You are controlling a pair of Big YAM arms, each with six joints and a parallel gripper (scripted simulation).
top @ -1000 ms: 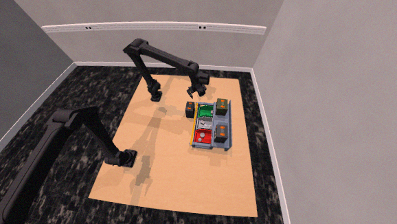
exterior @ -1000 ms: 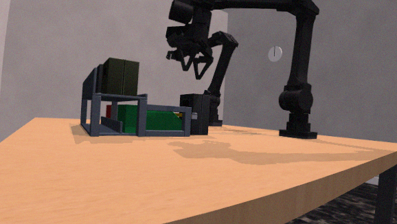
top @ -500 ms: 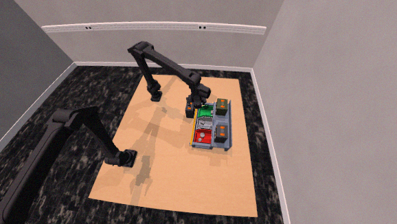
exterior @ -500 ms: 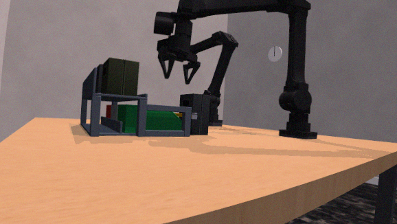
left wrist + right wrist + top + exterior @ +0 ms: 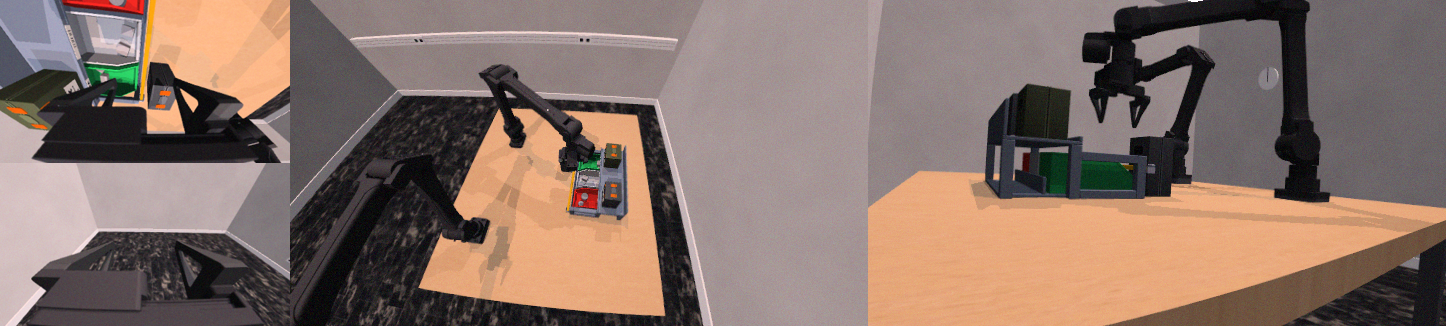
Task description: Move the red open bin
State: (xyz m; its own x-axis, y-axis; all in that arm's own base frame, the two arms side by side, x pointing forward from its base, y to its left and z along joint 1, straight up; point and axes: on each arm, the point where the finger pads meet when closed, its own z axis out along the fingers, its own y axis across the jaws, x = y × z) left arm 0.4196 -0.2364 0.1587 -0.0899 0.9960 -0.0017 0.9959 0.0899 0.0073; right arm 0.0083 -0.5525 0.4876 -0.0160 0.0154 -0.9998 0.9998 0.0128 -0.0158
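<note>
Right now my left hand is 11 cm short of the grey bin, 3 cm to the left of it and 12 cm above it. Also, from my left hand: black box 6 cm behind, 7 cm to the left, 10 cm below; then grey shelf 13 cm ahead, 3 cm to the right, 10 cm below; then green bin 10 cm ahead, 8 cm to the left, 12 cm below.
</note>
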